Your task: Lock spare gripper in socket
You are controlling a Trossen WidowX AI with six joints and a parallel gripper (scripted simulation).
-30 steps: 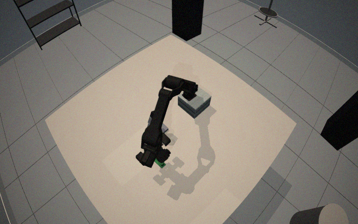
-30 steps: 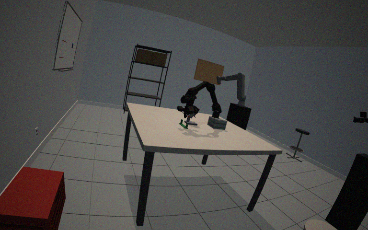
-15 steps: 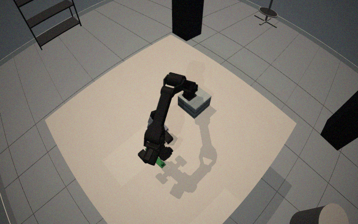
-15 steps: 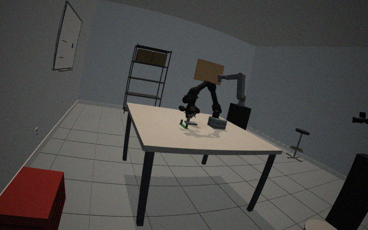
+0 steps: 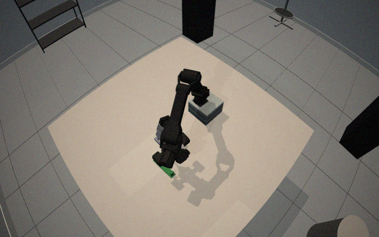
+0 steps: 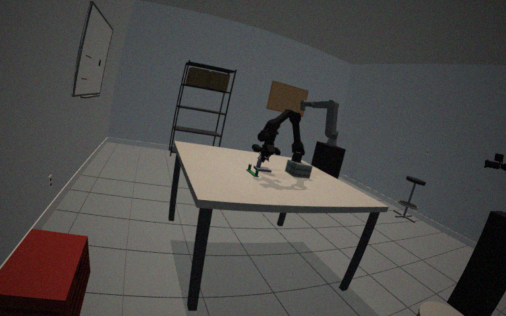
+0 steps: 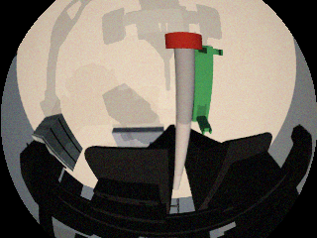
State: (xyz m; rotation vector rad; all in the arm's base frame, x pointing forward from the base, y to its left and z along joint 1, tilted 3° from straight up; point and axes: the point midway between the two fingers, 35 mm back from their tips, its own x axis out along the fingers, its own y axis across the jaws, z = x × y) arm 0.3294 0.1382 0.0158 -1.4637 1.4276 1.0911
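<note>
My gripper tip is now 11 cm to the left of the grey mount, 5 cm past it and 4 cm above it. Round my gripper tip: green bracket 7 cm below, 5 cm ahead, 1 cm to the left; spare gripper 12 cm to the right, 6 cm behind, 3 cm above.
</note>
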